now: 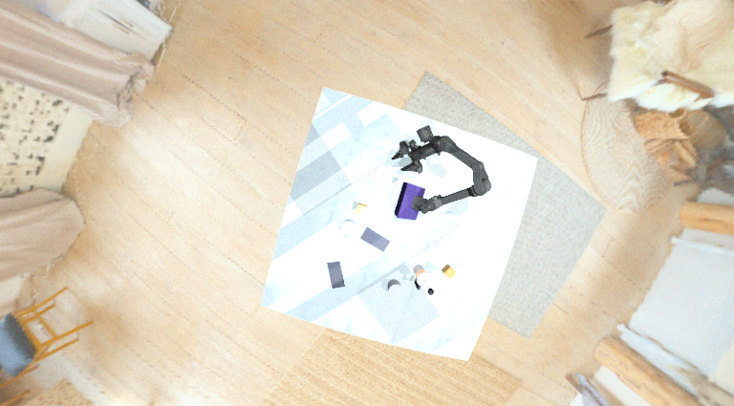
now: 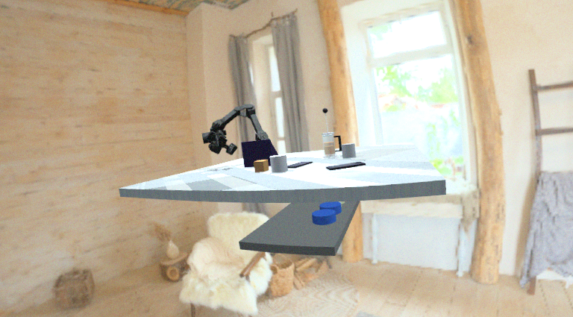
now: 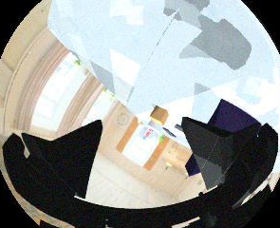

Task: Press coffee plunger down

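Now: gripper tip 54 cm short of the coffee press, 27 cm to the right of it and 2 cm below it.
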